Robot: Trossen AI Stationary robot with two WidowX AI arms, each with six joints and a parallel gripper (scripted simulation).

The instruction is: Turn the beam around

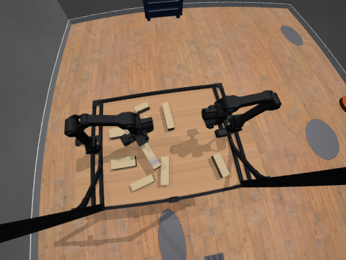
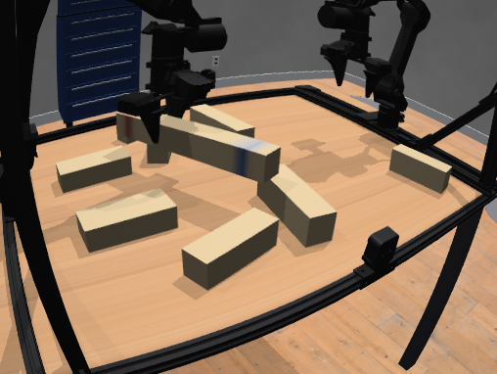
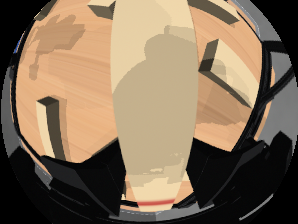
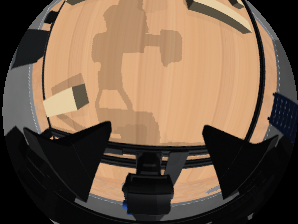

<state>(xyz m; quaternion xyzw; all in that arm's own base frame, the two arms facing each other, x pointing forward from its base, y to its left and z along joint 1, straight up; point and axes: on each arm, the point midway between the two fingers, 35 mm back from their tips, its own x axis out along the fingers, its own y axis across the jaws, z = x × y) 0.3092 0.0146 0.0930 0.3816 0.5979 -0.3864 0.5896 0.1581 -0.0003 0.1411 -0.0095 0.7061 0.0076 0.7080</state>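
Right now the beam is 4 cm behind my left hand, 2 cm to the right of it and 2 cm below it.
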